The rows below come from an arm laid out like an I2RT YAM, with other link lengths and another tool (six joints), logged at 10 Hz.
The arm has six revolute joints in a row. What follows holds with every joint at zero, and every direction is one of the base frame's. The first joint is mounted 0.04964 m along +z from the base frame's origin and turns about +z. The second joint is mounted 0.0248 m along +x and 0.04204 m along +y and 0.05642 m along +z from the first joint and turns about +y. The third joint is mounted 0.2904 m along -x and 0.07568 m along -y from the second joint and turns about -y. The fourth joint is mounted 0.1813 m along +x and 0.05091 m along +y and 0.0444 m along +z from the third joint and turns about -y. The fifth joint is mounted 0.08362 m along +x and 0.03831 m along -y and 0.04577 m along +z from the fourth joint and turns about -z. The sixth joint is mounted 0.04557 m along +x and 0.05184 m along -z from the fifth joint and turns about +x. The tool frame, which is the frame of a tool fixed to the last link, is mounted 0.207 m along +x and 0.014 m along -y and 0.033 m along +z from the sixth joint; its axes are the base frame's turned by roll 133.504, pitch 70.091 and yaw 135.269 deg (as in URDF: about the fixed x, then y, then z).
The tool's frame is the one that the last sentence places.
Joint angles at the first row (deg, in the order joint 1, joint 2, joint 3, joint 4, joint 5, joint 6):
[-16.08, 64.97, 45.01, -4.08, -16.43, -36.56]
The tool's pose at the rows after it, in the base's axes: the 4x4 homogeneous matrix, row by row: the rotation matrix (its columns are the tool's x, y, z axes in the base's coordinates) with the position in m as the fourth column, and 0 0 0 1 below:
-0.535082 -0.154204 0.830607 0.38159; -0.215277 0.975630 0.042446 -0.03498; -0.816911 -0.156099 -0.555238 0.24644; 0 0 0 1
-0.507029 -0.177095 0.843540 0.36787; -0.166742 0.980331 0.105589 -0.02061; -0.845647 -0.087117 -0.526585 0.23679; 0 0 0 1
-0.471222 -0.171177 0.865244 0.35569; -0.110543 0.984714 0.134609 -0.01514; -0.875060 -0.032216 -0.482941 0.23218; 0 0 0 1
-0.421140 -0.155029 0.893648 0.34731; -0.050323 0.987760 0.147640 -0.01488; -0.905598 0.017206 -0.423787 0.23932; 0 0 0 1
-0.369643 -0.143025 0.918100 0.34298; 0.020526 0.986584 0.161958 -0.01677; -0.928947 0.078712 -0.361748 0.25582; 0 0 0 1
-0.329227 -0.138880 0.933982 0.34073; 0.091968 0.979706 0.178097 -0.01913; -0.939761 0.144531 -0.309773 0.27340; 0 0 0 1
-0.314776 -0.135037 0.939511 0.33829; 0.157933 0.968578 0.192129 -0.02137; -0.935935 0.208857 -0.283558 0.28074; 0 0 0 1
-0.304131 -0.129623 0.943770 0.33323; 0.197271 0.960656 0.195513 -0.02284; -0.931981 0.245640 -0.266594 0.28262; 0 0 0 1
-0.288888 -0.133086 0.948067 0.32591; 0.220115 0.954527 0.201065 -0.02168; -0.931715 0.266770 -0.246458 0.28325; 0 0 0 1
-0.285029 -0.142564 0.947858 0.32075; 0.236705 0.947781 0.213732 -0.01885; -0.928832 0.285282 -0.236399 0.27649; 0 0 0 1
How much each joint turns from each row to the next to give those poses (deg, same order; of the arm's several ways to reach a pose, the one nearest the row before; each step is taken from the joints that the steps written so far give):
[0.00, -3.96, -5.48, 4.22, -3.97, 4.94]
[0.00, -3.12, -7.24, 5.95, -3.04, 4.05]
[0.00, -3.06, -7.19, 7.23, -1.09, 4.39]
[0.00, -2.49, -5.00, 6.71, -0.16, 4.72]
[0.00, -1.66, -1.93, 4.49, 0.00, 5.36]
[0.00, -1.08, -0.02, 2.31, 0.00, 5.20]
[0.00, -0.94, -0.06, 0.68, 0.11, 4.39]
[0.00, -1.63, -0.81, 0.15, 0.35, 2.58]
[0.01, -2.17, -1.58, 0.64, 0.00, 1.75]
[0.00, -0.90, -2.92, 2.59, -0.48, 1.33]

